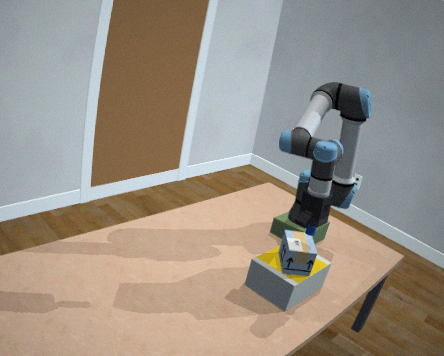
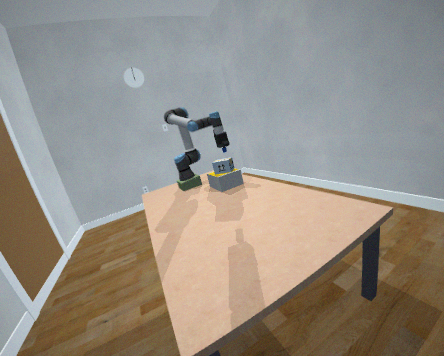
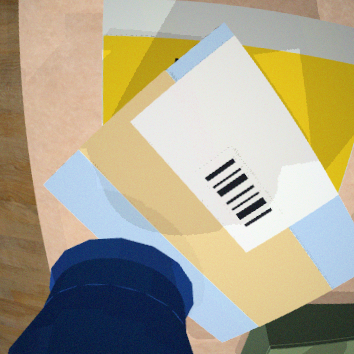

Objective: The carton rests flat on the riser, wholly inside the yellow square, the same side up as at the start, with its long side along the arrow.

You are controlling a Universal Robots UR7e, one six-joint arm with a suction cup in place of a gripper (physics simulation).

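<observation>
The light blue carton (image 1: 299, 250) (image 2: 220, 166) (image 3: 150, 150) stands upright on the grey riser (image 1: 270, 282) (image 2: 226, 182) (image 3: 200, 20). Its taped top with the white barcode label faces up, and its printed arrows point up. Yellow square (image 1: 270, 257) (image 3: 135, 65) shows around part of the carton, whose sides are turned relative to the riser's edges. The carton hides its own far lower edges and nearly all of the floor arrow, so its alignment with that arrow cannot be told. My gripper, a blue suction cup (image 1: 311, 230) (image 2: 224, 149) (image 3: 122, 255), is open, above the carton with a gap.
The green base block (image 1: 282, 229) (image 2: 190, 183) (image 3: 310, 345) under the arm stands close behind the riser. The wooden table (image 1: 190, 280) (image 2: 300, 220) carries both, and its edge (image 1: 345, 310) runs near the riser. Shadows of the arm lie across the table.
</observation>
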